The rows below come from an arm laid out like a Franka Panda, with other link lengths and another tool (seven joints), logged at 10 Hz.
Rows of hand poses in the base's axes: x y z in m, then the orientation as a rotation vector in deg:
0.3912, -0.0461, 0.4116, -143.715, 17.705, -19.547
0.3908, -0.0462, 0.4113, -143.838, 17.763, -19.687
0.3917, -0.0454, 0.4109, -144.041, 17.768, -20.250
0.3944, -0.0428, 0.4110, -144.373, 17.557, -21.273
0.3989, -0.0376, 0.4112, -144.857, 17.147, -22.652
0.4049, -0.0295, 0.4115, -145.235, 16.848, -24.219
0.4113, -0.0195, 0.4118, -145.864, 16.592, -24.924
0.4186, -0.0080, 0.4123, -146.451, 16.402, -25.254
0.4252, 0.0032, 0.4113, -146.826, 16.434, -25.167
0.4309, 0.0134, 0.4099, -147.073, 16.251, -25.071
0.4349, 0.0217, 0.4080, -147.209, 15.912, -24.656
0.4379, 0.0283, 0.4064, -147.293, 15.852, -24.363
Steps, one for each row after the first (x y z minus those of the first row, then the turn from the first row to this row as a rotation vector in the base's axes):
-0.0004, -0.0001, -0.0003, -0.146, -0.060, -0.076
0.0005, 0.0007, -0.0007, -0.452, -0.410, -0.214
0.0032, 0.0033, -0.0006, -0.976, -1.101, -0.306
0.0077, 0.0085, -0.0004, -1.726, -2.048, -0.342
0.0137, 0.0166, -0.0001, -2.421, -3.113, -0.501
0.0201, 0.0266, 0.0002, -3.184, -3.523, -0.493
0.0274, 0.0381, 0.0007, -3.826, -3.671, -0.446
0.0340, 0.0493, -0.0003, -4.171, -3.528, -0.454
0.0397, 0.0595, -0.0017, -4.392, -3.454, -0.307
0.0437, 0.0678, -0.0036, -4.439, -3.223, 0.026
0.0467, 0.0744, -0.0052, -4.460, -3.021, 0.135

